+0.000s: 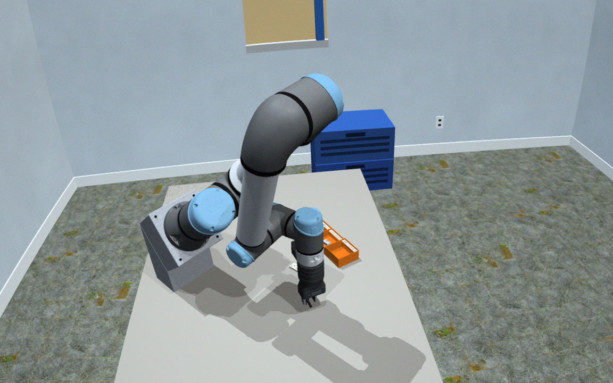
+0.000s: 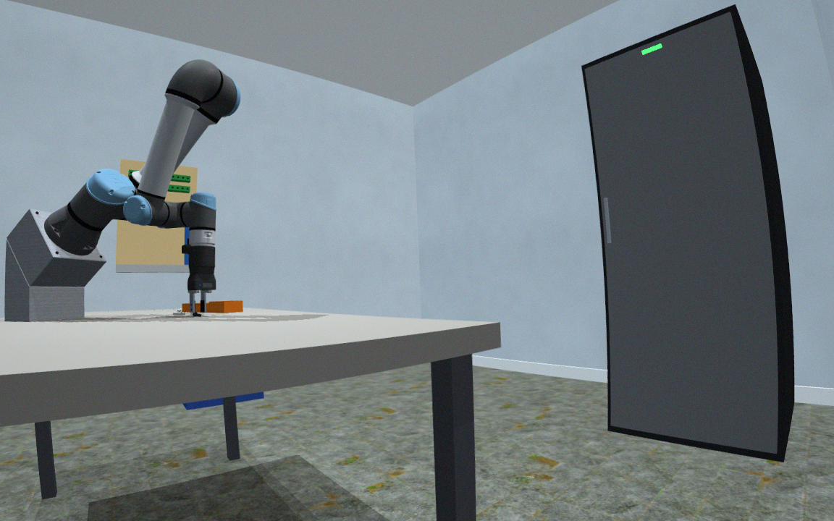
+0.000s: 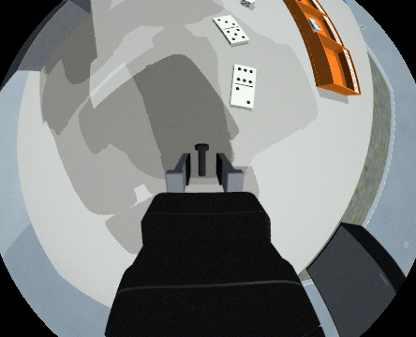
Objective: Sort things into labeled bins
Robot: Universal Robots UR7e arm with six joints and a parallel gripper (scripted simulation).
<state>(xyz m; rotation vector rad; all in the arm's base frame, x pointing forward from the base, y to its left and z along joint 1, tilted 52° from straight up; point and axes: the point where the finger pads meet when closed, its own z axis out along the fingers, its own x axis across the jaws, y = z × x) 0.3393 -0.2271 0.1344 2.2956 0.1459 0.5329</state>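
Right now the black bolt is 20 mm below my hand and 10 mm to the left of it. Round my hand: white die (240 mm to the left, 80 mm ahead, 20 mm below); then black nut (310 mm to the left, 190 mm ahead, 20 mm below); then grey piece (230 mm to the left, 190 mm ahead, 10 mm below).
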